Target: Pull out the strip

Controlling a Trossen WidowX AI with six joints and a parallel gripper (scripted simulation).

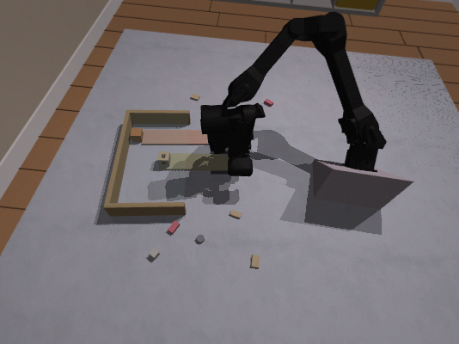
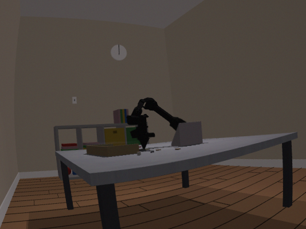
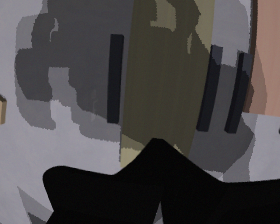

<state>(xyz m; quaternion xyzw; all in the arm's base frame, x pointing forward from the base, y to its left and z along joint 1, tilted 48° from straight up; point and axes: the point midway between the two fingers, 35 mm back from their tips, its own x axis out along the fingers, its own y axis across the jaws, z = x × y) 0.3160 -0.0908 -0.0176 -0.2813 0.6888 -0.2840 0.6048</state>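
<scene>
Right now the olive strip is 100 mm ahead of my gripper tip. Also, from my gripper tip: pale block: 190 mm ahead, 280 mm to the left; labelled cube: 210 mm ahead, 10 mm to the left, 20 mm above.
</scene>
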